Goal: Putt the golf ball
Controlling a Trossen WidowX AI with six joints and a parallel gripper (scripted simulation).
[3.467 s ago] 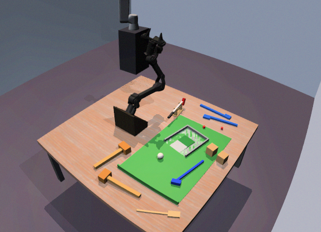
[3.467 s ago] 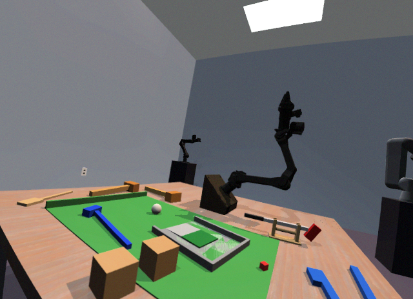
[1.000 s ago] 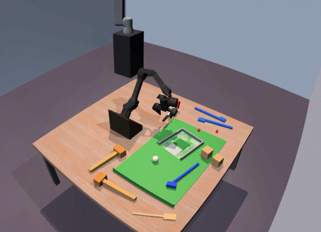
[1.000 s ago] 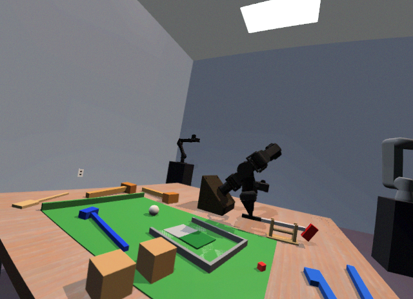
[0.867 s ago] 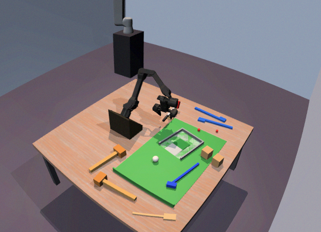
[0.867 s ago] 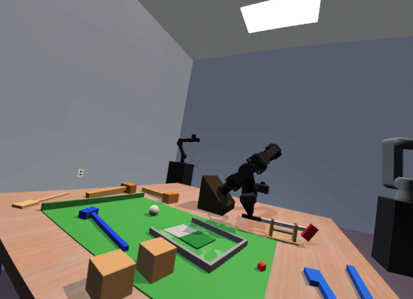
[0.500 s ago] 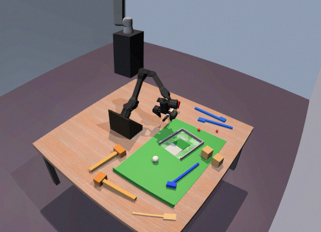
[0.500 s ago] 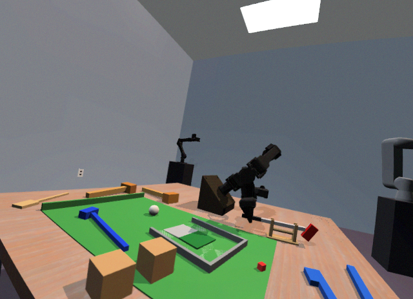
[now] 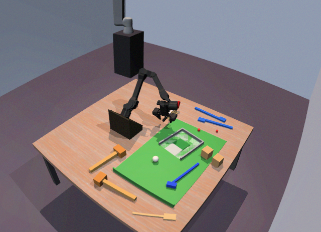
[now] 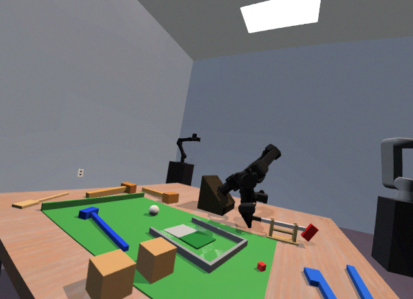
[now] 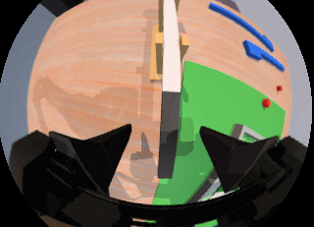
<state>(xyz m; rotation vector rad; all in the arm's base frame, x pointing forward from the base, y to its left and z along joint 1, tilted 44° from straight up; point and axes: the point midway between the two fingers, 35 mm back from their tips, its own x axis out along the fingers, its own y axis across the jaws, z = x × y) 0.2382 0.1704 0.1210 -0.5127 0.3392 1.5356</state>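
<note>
My gripper tip is now 2 cm past the red putter, 11 cm to the right of it and 3 cm below it. Also, from my gripper tip: white golf ball: 16 cm ahead, 38 cm to the right, 1 cm below; then green mat: 24 cm ahead, 27 cm to the right, 3 cm below; then wooden stand: 1 cm behind, 13 cm to the left.
</note>
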